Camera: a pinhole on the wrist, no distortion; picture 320 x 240 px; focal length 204.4 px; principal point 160.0 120.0 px. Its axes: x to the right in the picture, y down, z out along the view. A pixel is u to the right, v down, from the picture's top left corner.
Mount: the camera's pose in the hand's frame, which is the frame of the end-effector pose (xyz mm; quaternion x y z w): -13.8 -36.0 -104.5 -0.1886 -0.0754 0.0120 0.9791
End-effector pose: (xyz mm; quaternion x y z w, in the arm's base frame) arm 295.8 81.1 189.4 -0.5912 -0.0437 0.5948 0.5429
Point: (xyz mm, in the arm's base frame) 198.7 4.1 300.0
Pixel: 38.9 101.7
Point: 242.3 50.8 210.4
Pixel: 141.6 135.2
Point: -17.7 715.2 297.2
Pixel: outside the picture
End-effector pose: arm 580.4 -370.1 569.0 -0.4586 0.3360 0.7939 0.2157
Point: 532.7 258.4 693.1
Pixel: outside the picture
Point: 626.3 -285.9 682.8
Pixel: 68.5 27.9
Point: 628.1 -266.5 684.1
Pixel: 72.2 11.7
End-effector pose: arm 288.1 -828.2 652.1 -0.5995 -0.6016 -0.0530 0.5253
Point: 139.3 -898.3 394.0
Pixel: 11.1 83.3
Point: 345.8 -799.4 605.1
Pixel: 214.0 213.5
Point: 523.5 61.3 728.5
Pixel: outside the picture
